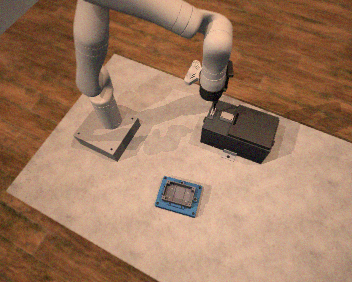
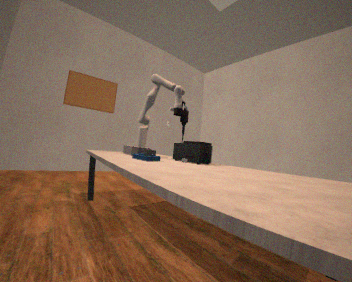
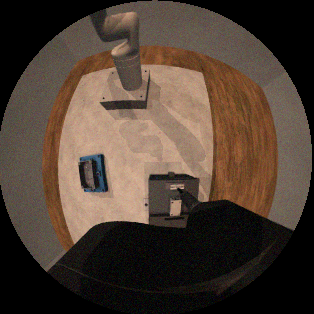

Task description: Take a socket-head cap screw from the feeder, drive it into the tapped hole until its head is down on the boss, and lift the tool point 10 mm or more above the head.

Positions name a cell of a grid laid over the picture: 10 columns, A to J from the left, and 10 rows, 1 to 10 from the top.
Note:
In view: a black screw feeder (image 3: F7).

